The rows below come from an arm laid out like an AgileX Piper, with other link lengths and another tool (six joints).
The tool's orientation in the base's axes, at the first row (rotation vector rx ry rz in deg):
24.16, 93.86, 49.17
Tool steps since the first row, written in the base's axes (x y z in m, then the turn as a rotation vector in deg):
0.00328, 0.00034, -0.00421, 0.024, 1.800, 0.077
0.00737, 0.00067, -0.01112, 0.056, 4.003, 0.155
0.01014, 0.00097, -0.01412, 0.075, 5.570, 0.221
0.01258, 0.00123, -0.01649, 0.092, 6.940, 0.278
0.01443, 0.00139, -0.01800, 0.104, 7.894, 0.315
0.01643, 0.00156, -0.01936, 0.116, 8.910, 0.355
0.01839, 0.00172, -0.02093, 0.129, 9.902, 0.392
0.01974, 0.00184, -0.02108, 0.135, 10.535, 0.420
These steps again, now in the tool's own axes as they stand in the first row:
0.00228, -0.00341, 0.00343, 1.169, 1.248, 0.568
0.00620, -0.00892, 0.00777, 2.610, 2.763, 1.268
0.00775, -0.01139, 0.01064, 3.629, 3.849, 1.761
0.00893, -0.01337, 0.01316, 4.520, 4.797, 2.192
0.00960, -0.01468, 0.01505, 5.142, 5.456, 2.493
0.01014, -0.01591, 0.01707, 5.804, 6.158, 2.813
0.01083, -0.01728, 0.01906, 6.452, 6.842, 3.126
0.01067, -0.01755, 0.02039, 6.863, 7.282, 3.324

